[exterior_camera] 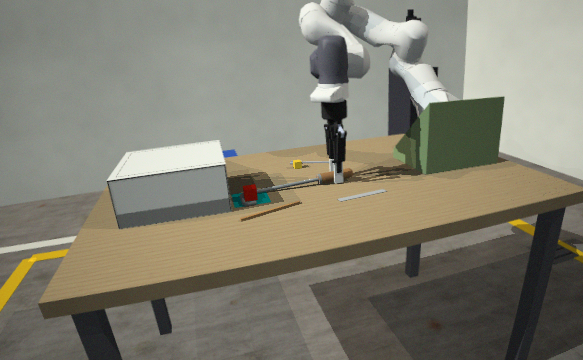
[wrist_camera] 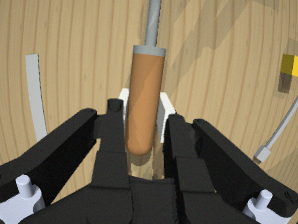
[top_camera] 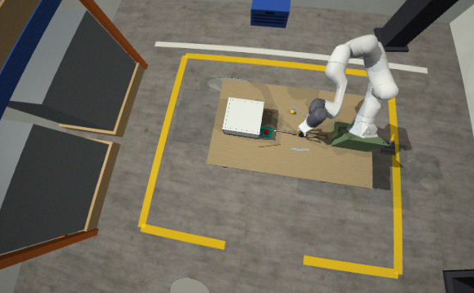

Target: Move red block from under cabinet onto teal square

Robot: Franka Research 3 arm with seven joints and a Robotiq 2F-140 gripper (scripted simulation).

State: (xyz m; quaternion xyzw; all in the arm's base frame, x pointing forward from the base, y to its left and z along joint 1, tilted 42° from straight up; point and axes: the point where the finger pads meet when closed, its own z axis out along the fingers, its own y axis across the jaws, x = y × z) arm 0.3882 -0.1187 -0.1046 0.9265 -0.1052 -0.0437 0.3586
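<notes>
The hook tool lies 13 cm ahead of my hand, 2 cm to the left of it and 2 cm below it. The rest, counted from my hand: yellow cube: 4 cm ahead, 20 cm to the right, 2 cm below; flat grey bar: 1 cm behind, 13 cm to the left, 4 cm below; grey fork-like tool: 3 cm behind, 21 cm to the right, 3 cm below.
</notes>
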